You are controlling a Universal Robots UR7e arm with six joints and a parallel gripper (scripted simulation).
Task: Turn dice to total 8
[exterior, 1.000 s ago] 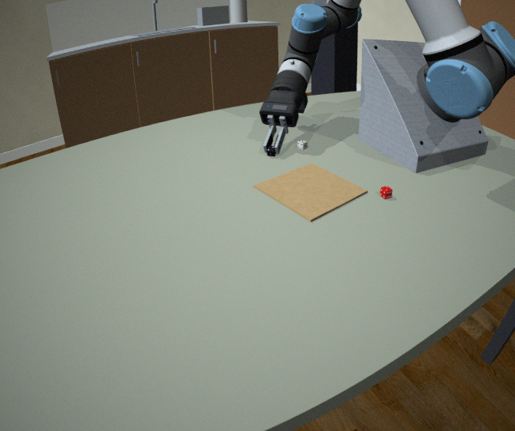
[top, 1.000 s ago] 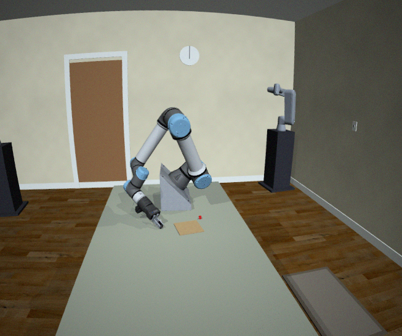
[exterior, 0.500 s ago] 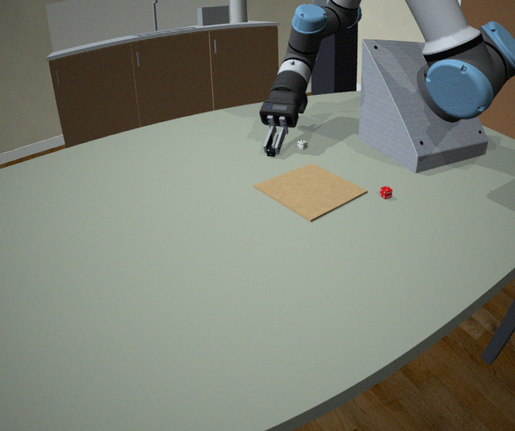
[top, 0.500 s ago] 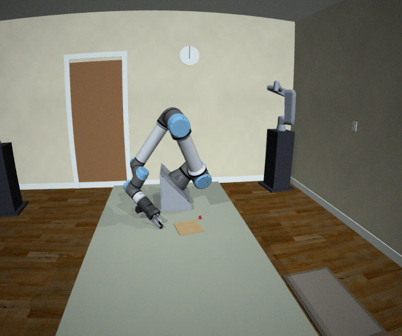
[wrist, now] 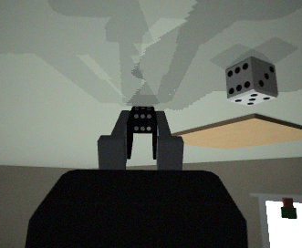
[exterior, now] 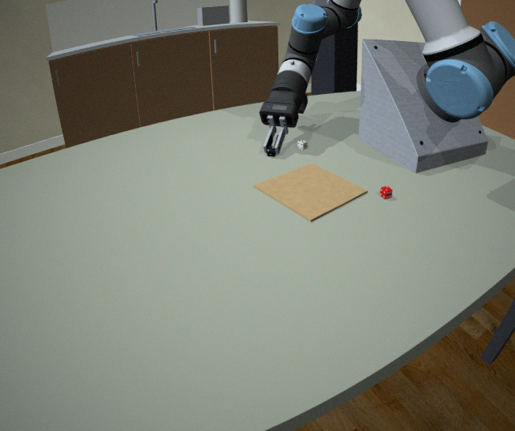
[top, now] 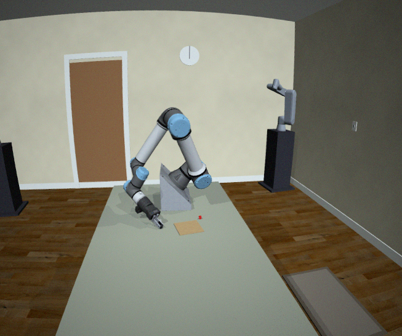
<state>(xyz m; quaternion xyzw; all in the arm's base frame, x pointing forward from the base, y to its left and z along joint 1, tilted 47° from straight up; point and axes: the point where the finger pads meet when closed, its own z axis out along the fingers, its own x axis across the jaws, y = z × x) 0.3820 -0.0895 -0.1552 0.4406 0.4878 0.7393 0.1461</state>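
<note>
Right now my hand is 70 mm past the white die, 10 mm to the right of it and 10 mm above it. Also, from my hand: tan mat 40 mm ahead, 160 mm to the left, 20 mm below; then red die 50 mm behind, 260 mm to the left, 10 mm below.
</note>
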